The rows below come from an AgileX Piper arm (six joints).
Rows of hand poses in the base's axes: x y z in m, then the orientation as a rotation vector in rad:
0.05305 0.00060 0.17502 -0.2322 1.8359 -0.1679
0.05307 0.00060 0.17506 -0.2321 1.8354 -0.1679
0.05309 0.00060 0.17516 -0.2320 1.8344 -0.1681
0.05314 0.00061 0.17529 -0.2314 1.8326 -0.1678
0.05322 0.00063 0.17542 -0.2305 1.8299 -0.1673
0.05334 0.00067 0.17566 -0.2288 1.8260 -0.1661
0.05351 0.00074 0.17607 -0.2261 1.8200 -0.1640
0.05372 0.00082 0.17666 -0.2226 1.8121 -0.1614
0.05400 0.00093 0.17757 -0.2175 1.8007 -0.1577
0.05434 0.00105 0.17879 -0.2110 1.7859 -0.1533
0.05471 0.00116 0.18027 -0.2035 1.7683 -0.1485
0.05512 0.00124 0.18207 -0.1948 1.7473 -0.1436
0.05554 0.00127 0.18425 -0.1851 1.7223 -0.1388
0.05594 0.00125 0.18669 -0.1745 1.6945 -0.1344
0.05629 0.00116 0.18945 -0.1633 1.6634 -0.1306
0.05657 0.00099 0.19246 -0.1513 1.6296 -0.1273
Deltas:
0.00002 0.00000 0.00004 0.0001 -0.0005 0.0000
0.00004 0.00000 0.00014 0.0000 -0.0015 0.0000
0.00009 0.00001 0.00027 0.0005 -0.0034 -0.0001
0.00017 0.00003 0.00040 0.0013 -0.0061 -0.0001
0.00029 0.00007 0.00064 0.0030 -0.0101 -0.0001
0.00046 0.00014 0.00105 0.0058 -0.0163 0.0000
0.00067 0.00022 0.00164 0.0095 -0.0244 0.0000
0.00095 0.00033 0.00255 0.0147 -0.0361 -0.0001
0.00129 0.00045 0.00377 0.0211 -0.0513 -0.0003
0.00166 0.00056 0.00525 0.0284 -0.0694 -0.0007
0.00207 0.00064 0.00705 0.0364 -0.0909 -0.0014
0.00249 0.00067 0.00923 0.0449 -0.1166 -0.0023
0.00289 0.00065 0.01167 0.0537 -0.1451 -0.0038
0.00324 0.00056 0.01443 0.0624 -0.1769 -0.0056
0.00352 0.00039 0.01744 0.0712 -0.2115 -0.0079

